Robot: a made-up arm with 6 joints.
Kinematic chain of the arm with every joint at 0, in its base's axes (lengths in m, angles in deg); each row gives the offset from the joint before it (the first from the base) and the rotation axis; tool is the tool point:
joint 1: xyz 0 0 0.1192 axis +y
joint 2: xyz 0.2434 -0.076 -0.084 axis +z
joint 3: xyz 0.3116 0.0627 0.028 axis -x
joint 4: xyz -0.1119 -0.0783 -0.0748 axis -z
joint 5: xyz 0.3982 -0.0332 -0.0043 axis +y
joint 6: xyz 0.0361 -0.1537 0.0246 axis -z
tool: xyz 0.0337 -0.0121 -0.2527
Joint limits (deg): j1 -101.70..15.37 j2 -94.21..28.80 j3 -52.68..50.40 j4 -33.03..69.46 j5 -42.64..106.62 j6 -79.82..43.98
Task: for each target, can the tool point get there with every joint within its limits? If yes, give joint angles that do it. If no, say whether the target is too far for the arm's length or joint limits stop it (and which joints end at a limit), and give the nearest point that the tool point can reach.
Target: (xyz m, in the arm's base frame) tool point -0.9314 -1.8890 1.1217
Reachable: no: too far | nearest point -0.2851 -0.7964 0.6850 | short by 1.342 m
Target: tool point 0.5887 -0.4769 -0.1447
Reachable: yes | joints -7.68 -40.09 -3.24 -12.09 51.38 -49.34
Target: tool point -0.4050 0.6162 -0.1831
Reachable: no: joint limits stop it (at a limit: joint 1, joint 2, joint 4, joint 6) | nearest point -0.2229 -0.1417 -0.1190 | short by 0.782 m
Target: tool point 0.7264 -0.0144 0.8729
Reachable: yes | joints -64.85 11.93 3.24 -16.33 -12.02 27.15
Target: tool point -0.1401 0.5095 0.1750
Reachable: no: joint limits stop it (at a limit: joint 2, joint 3, joint 4, joint 6) | nearest point -0.1154 -0.1130 0.1652 | short by 0.623 m
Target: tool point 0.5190 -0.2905 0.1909
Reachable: yes | joints -75.13 -84.52 -39.61 51.33 61.01 -42.30
